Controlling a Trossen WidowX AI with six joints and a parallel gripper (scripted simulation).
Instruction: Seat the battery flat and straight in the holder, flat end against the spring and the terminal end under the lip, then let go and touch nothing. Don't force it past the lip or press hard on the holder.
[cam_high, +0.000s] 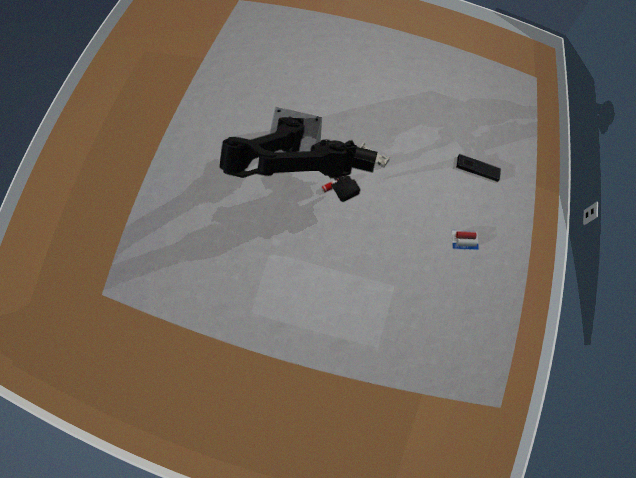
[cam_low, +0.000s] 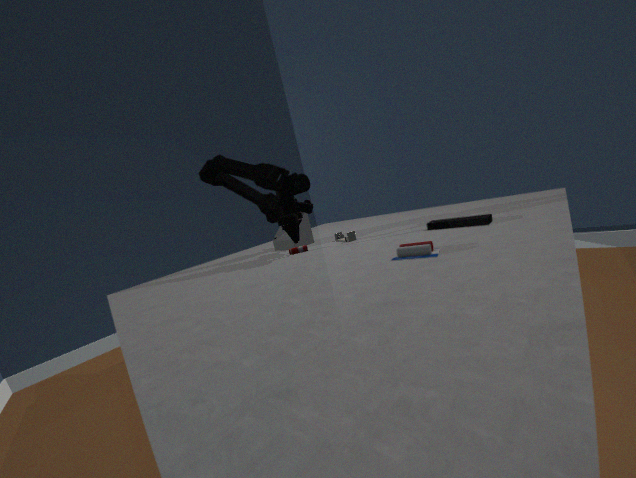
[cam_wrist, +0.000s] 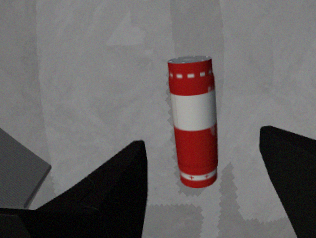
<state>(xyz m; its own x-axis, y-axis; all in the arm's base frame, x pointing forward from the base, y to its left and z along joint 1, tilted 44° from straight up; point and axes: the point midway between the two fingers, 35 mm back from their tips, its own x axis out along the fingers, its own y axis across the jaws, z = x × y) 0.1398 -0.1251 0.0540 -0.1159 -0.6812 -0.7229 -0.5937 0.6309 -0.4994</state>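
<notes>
Right now the red-and-white battery is 30 mm below my gripper tip. The rest, counted from my gripper tip: flat black bar: 480 mm ahead, 160 mm to the left, 20 mm below.
</notes>
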